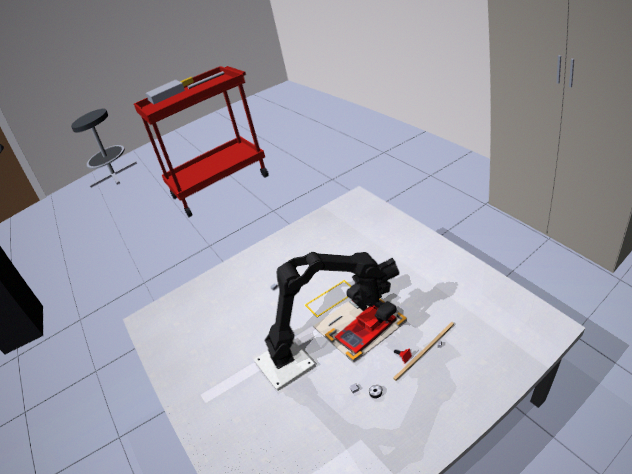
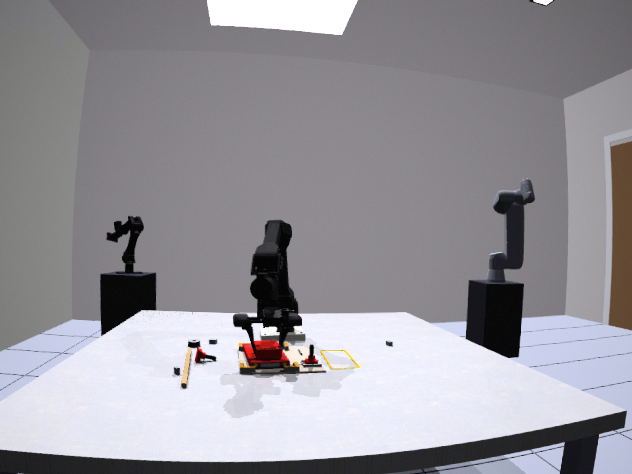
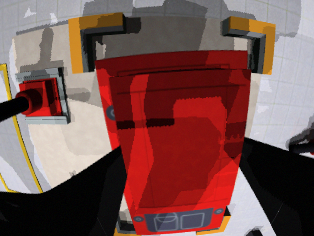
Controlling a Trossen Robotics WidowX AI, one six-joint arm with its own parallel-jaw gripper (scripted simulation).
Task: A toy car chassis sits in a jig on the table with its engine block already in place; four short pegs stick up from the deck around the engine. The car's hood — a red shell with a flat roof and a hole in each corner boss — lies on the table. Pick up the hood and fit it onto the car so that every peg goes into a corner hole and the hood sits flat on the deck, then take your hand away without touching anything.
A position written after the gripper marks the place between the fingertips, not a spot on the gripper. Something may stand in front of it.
The gripper (image 2: 266,350) holds a red hood (image 3: 181,132). Further things: a jig (image 1: 329,327).
The gripper shows as well in image 1 (image 1: 373,316) and in image 3 (image 3: 180,146).
